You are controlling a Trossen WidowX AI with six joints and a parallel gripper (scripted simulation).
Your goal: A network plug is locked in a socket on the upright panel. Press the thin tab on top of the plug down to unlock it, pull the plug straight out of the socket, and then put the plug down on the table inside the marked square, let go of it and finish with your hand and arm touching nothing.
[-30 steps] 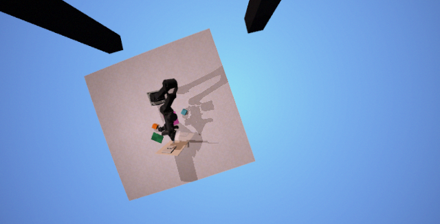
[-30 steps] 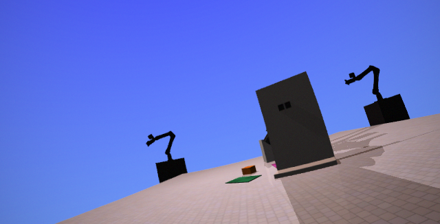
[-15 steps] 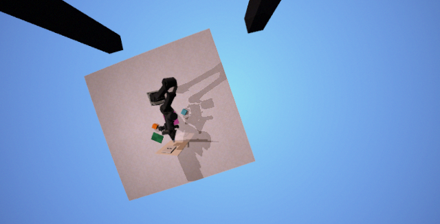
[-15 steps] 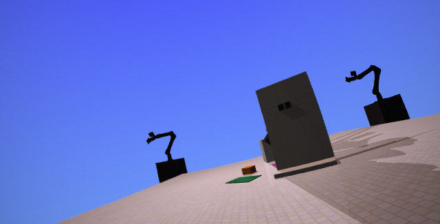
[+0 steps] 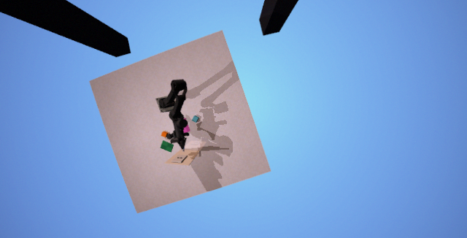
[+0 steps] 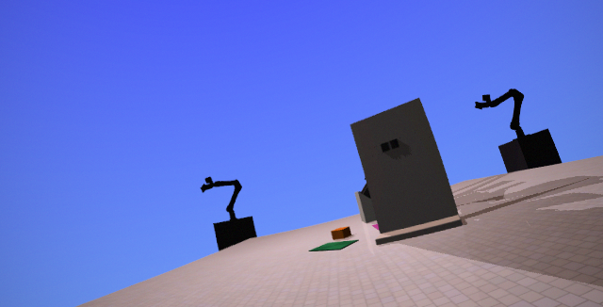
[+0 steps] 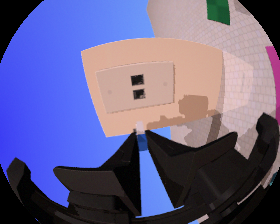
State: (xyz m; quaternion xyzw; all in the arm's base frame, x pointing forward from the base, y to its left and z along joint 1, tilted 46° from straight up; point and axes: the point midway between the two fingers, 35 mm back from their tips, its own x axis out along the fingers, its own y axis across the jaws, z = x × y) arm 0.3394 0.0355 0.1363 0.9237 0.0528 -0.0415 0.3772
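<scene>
Right now the magenta patch is 14 cm behind my gripper tip, 6 cm to the right of it and 20 cm below it. Also, from my gripper tip: network plug: 1 cm ahead; upright panel: 8 cm ahead, 4 cm to the right, 8 cm below; teal block: 18 cm behind, 8 cm to the left, 19 cm below.
</scene>
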